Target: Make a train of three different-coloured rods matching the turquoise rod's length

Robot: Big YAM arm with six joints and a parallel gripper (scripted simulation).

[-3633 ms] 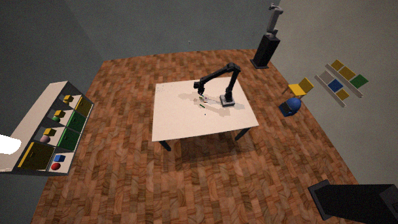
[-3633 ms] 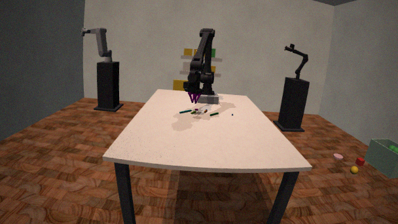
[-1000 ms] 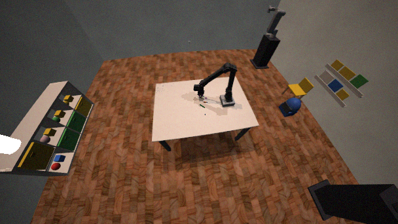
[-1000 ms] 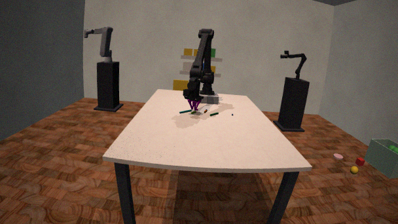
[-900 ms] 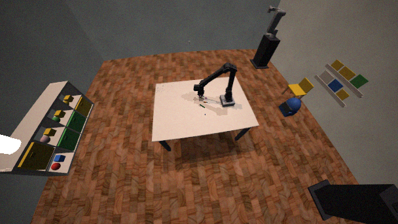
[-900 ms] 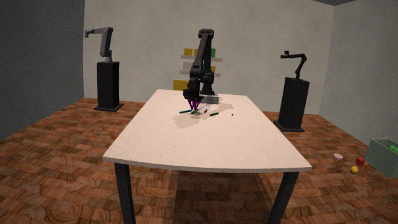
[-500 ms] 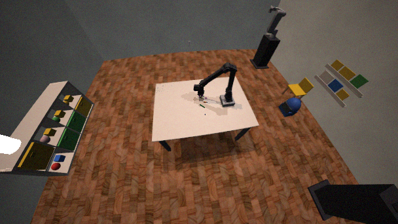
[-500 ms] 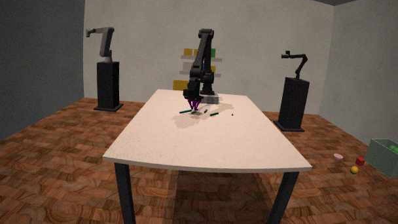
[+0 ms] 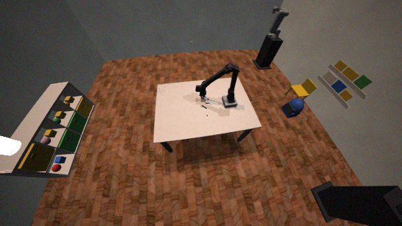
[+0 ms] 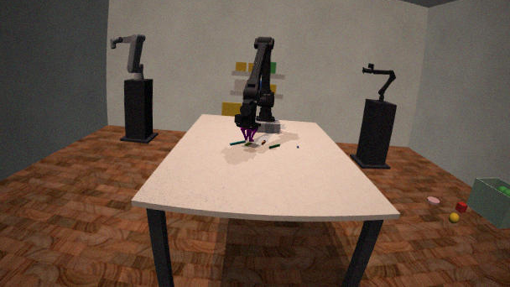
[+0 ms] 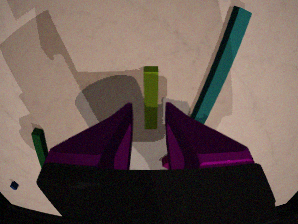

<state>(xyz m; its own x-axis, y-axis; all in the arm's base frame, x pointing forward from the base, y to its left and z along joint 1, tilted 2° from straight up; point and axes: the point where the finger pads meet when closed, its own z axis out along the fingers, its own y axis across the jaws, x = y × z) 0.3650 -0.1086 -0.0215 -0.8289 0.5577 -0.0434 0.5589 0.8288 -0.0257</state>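
Right now my hand is 30 mm above the lime rod. Round my hand: magenta rod: 70 mm behind, 20 mm to the left, 30 mm below; then orange rod: 50 mm behind, 80 mm to the left, 30 mm below; then turquoise rod: 10 mm behind, 50 mm to the right, 30 mm below.
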